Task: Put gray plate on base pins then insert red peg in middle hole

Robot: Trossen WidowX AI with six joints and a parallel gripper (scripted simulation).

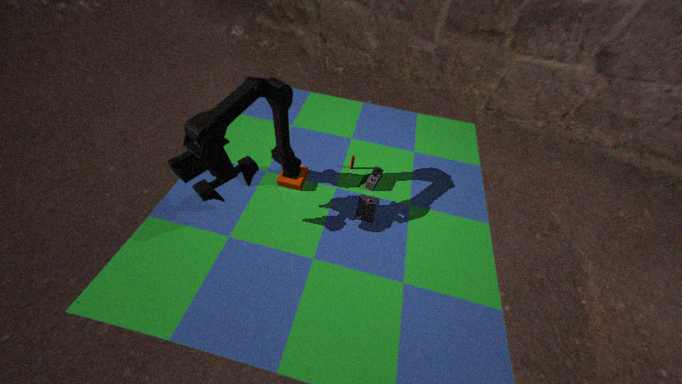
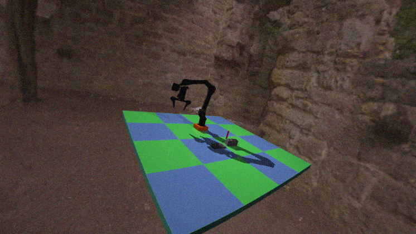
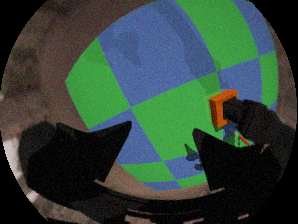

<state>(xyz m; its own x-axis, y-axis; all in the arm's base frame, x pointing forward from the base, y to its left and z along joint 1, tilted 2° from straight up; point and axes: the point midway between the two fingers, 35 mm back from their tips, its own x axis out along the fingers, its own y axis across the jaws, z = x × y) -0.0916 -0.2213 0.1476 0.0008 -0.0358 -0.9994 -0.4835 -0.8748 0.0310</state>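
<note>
My gripper tip is 45 cm short of the gray plate, 31 cm to the right of it and 11 cm above it. Also, from my gripper tip: red peg: 36 cm to the left, 33 cm ahead, 11 cm below.
</note>
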